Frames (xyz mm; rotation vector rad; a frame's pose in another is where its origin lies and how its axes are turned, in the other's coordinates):
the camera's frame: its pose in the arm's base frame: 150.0 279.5 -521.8 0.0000 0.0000 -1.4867
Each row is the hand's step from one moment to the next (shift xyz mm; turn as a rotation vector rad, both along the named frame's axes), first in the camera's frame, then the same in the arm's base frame.
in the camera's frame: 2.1 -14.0 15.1 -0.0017 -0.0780 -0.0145
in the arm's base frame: -13.8 -3.3 15.1 -0.0779 -0.0049 -0.0145
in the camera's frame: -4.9 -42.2 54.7 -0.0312 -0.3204 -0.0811
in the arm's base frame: -42.5 1.3 54.7 -0.3219 0.0042 -0.0811
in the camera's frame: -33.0 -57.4 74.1 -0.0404 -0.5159 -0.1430
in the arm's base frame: -60.0 28.1 74.1 -0.5175 -0.0031 -0.1430
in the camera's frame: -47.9 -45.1 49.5 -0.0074 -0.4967 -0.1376
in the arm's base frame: -49.0 43.9 49.5 -0.4956 -0.0343 -0.1376
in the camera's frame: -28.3 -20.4 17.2 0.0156 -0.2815 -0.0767
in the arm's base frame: -22.7 26.5 17.2 -0.2792 -0.0392 -0.0767
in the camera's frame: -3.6 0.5 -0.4 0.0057 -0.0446 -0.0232
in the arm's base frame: 0.2 3.6 -0.4 -0.0440 -0.0094 -0.0232
